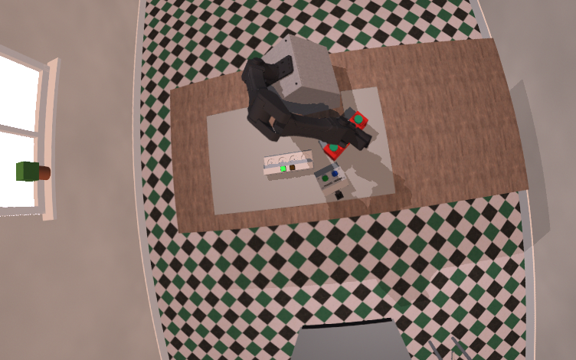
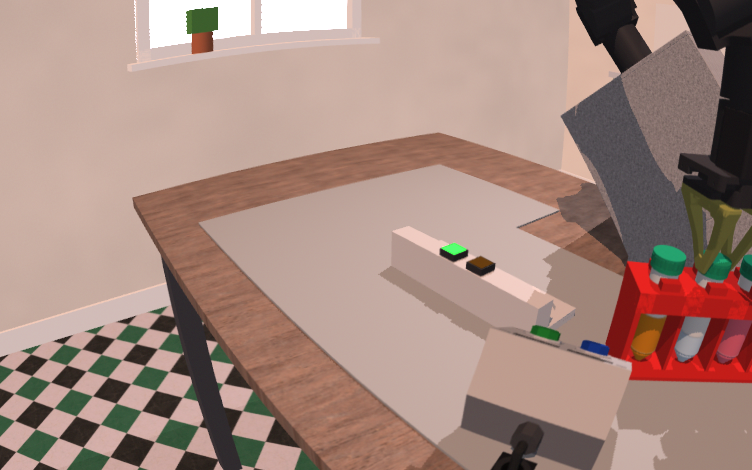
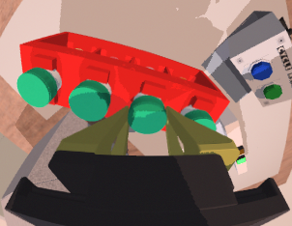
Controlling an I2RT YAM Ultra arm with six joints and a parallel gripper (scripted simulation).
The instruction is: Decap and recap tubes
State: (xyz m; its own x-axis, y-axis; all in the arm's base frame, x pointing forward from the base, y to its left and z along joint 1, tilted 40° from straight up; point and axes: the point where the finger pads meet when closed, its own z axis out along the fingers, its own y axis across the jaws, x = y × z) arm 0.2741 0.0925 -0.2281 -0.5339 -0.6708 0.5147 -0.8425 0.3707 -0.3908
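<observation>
My gripper is now 15 cm short of the green key, 9 cm to the left of it and 5 cm above it. Round my hand: key box 16 cm ahead, 7 cm to the right, 6 cm below; blue key 14 cm ahead, 5 cm to the right, 5 cm below.
</observation>
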